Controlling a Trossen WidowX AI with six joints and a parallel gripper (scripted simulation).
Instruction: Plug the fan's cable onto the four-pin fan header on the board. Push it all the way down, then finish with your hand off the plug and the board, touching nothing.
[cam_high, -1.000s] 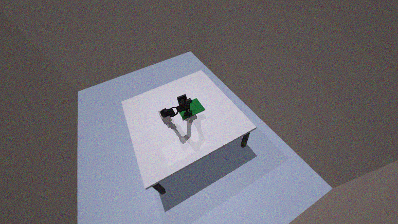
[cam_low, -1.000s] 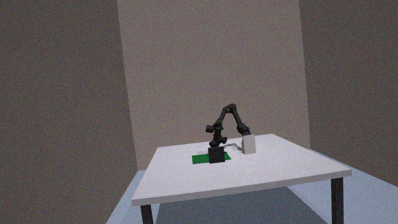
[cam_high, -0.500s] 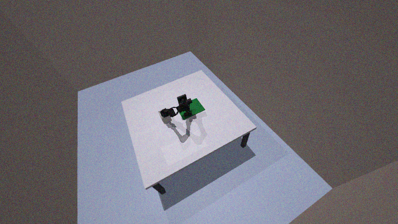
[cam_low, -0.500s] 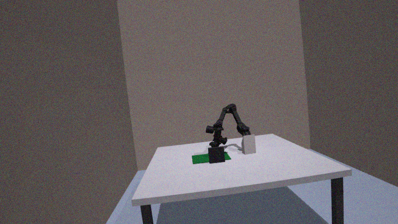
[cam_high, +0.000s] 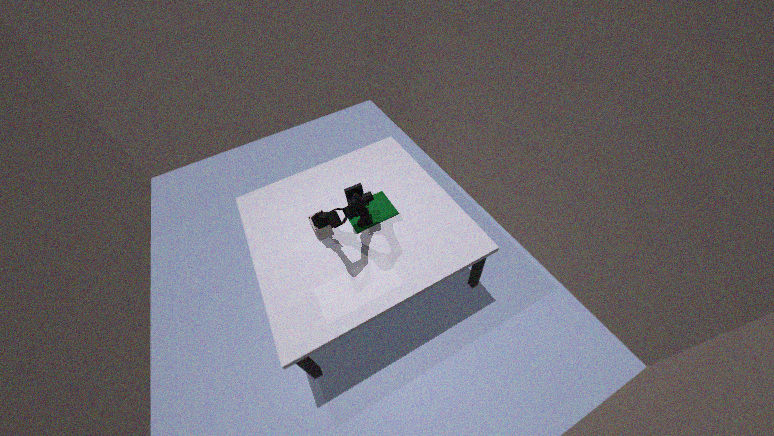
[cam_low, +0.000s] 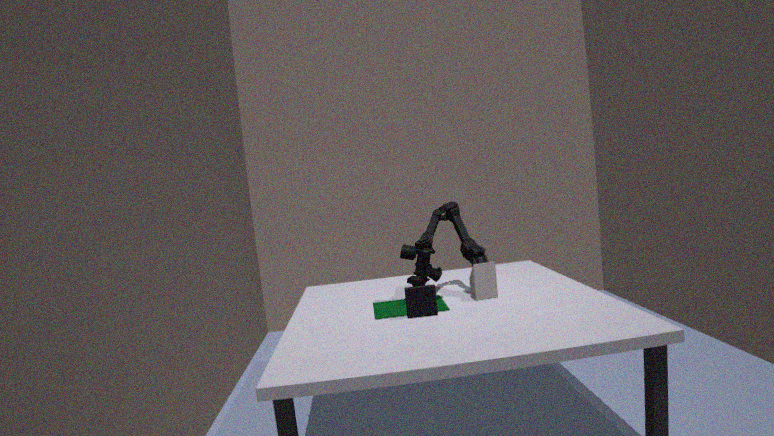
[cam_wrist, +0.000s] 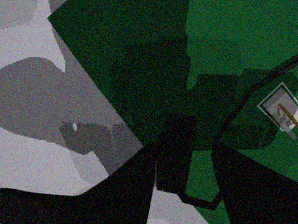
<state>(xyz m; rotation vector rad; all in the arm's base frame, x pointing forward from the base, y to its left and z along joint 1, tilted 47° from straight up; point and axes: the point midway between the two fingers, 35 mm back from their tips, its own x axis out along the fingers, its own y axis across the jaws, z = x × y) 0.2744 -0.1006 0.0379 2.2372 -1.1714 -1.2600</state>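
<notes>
Right now the green board is 6 cm ahead of my gripper tip, 9 cm to the left of it and 4 cm below it. From my gripper tip the other things lie so: black fan (3 cm ahead, 23 cm to the left, 4 cm above); then dark plug (1 cm ahead, 1 cm to the right).
</notes>
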